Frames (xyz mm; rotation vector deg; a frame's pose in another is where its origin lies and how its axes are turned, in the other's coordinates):
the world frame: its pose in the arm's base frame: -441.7 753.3 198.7 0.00 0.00 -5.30
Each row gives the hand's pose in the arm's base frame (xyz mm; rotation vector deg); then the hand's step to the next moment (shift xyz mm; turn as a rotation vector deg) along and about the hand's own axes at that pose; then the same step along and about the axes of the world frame.
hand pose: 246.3 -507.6 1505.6 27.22 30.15 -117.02
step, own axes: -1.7 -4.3 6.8 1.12 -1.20 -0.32
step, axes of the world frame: -3.7 -0.8 7.3 -1.53 -0.20 -0.64
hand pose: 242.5 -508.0 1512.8 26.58 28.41 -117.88
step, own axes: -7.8 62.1 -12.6 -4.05 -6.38 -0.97
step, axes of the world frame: 60.4 -12.2 -16.8 -3.98 6.09 2.27
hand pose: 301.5 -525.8 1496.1 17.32 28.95 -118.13
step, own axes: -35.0 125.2 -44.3 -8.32 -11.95 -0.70
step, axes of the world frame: 126.3 1.7 -53.8 -7.09 11.48 5.53
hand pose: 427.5 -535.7 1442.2 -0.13 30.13 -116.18
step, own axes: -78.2 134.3 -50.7 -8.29 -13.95 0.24
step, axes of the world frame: 137.2 42.4 -78.1 -8.61 11.78 7.11
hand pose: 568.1 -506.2 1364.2 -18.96 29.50 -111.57
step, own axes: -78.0 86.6 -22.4 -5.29 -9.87 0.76
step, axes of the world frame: 86.3 52.5 -62.3 -6.01 7.70 5.54
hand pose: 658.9 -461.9 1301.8 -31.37 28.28 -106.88
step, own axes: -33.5 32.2 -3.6 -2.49 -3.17 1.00
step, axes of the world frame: 30.5 23.9 -26.0 -1.30 3.22 2.28
